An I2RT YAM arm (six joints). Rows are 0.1 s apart.
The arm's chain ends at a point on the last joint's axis. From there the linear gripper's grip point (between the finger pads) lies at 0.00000 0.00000 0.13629 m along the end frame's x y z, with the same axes.
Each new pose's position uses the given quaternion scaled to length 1; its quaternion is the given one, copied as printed.
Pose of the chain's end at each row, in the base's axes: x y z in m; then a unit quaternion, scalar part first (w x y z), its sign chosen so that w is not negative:
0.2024, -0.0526, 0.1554, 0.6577, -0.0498, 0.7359, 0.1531
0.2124, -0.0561, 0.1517, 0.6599, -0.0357, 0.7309, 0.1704
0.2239, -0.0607, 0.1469, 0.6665, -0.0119, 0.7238, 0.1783
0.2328, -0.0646, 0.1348, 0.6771, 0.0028, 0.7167, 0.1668
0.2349, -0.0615, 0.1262, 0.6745, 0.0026, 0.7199, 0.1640
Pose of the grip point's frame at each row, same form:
0.3322, -0.0130, 0.1434, 0.6577, -0.0498, 0.7359, 0.1531
0.3422, -0.0157, 0.1420, 0.6599, -0.0357, 0.7309, 0.1704
0.3548, -0.0234, 0.1404, 0.6665, -0.0119, 0.7238, 0.1783
0.3652, -0.0325, 0.1311, 0.6771, 0.0028, 0.7167, 0.1668
0.3674, -0.0298, 0.1212, 0.6745, 0.0026, 0.7199, 0.1640

